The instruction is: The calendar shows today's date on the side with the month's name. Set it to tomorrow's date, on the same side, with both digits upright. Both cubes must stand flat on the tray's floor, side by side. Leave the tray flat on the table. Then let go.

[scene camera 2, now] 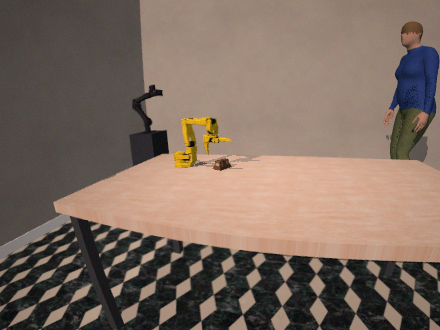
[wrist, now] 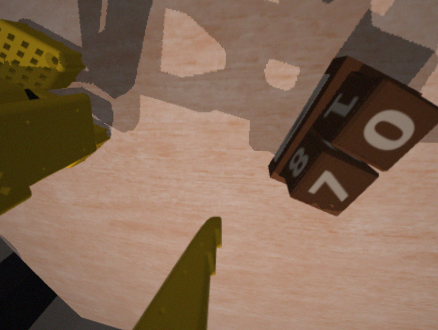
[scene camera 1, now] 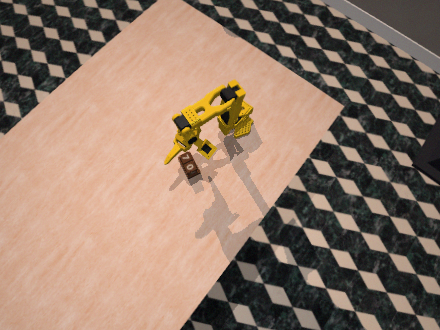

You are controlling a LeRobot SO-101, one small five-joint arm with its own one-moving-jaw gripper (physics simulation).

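Pixels of known places: hand, its tool point: (scene camera 2: 208,154) (wrist: 221,227); arm's base, origin of its link: (scene camera 2: 188,165) (wrist: 72,101) (scene camera 1: 232,127).
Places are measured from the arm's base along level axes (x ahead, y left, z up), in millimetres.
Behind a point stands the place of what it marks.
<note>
The brown calendar (scene camera 2: 222,164) @[x 205, y -47, z 24 mm] stands on the table near the arm. Its tray (wrist: 274,169) @[x 163, y -47, z 16 mm] carries a grey strip along one long side. Two brown cubes stand side by side in it: one cube (scene camera 1: 185,157) @[x 190, y -43, z 42 mm] (wrist: 334,187) @[x 190, y -42, z 42 mm] has 7 on top and 8 on the strip side; the other cube (scene camera 1: 190,166) @[x 202, y -12, z 42 mm] (wrist: 389,131) @[x 204, y -12, z 42 mm] has 0 on top and 1 on the strip side. Read from the strip side, this is 18, both digits upright. The tray floor is hidden. My gripper (scene camera 1: 176,156) (scene camera 2: 218,147) is wide open, above and beside the calendar; one notched jaw shows in the wrist view.
The calendar is on the wooden table (scene camera 1: 100,150) @[x 342, y -291, z 0 mm] (scene camera 2: 300,200) @[x 565, y -360, z 0 mm], close to my yellow arm's base (scene camera 1: 243,127) @[x -18, y 31, z 16 mm] (scene camera 2: 185,159) @[x -9, y -10, z 35 mm]. Arm shadows fall over the table around it. A black arm (scene camera 2: 144,112) on a dark pedestal (scene camera 2: 149,145) and a person (scene camera 2: 415,80) are behind the table.
</note>
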